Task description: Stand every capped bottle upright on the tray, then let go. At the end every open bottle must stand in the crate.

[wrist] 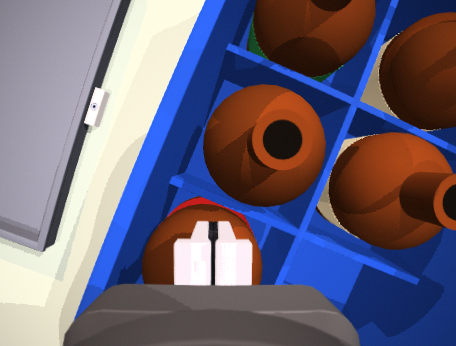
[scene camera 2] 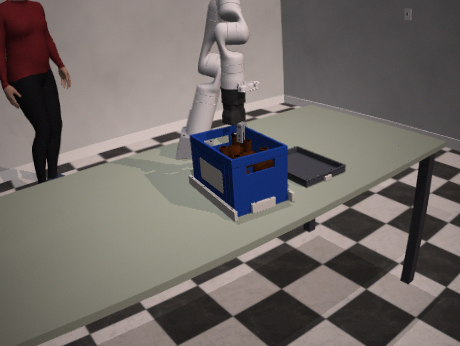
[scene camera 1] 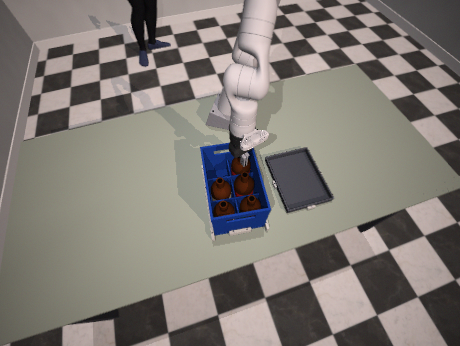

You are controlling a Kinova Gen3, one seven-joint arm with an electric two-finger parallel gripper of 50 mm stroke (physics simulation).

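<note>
My gripper is shut with nothing between its fingers, over the back right compartment of the blue crate. A brown bottle with a red label stands there; the fingers hide its top in the wrist view. Beside it stands another brown bottle, with an open mouth. The other brown bottles, at left, front left and front right, show dark open mouths in scene camera 1. No cap is visible.
The dark grey tray lies right of the crate, with no bottle on it. The crate's back left compartment is empty. Crate walls and dividers surround the bottles. White brackets border the crate. A person stands beyond the table.
</note>
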